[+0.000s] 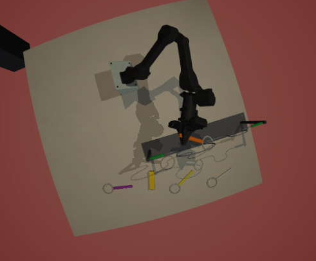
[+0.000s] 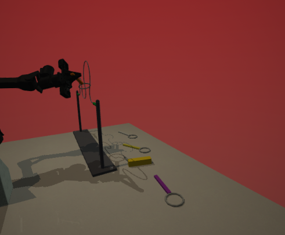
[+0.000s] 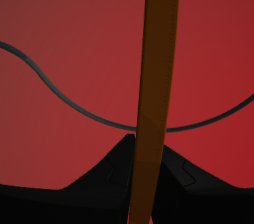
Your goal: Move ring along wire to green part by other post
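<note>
The orange-handled ring is 7 cm to the left of my gripper tip, 4 cm below it and 1 cm ahead of it. From my gripper tip the other things lie so: yellow-handled ring: 42 cm below, 28 cm ahead, 3 cm to the right; grey-handled ring: 42 cm below, 32 cm ahead, 20 cm to the left; yellow block: 41 cm below, 21 cm ahead, 19 cm to the right.
</note>
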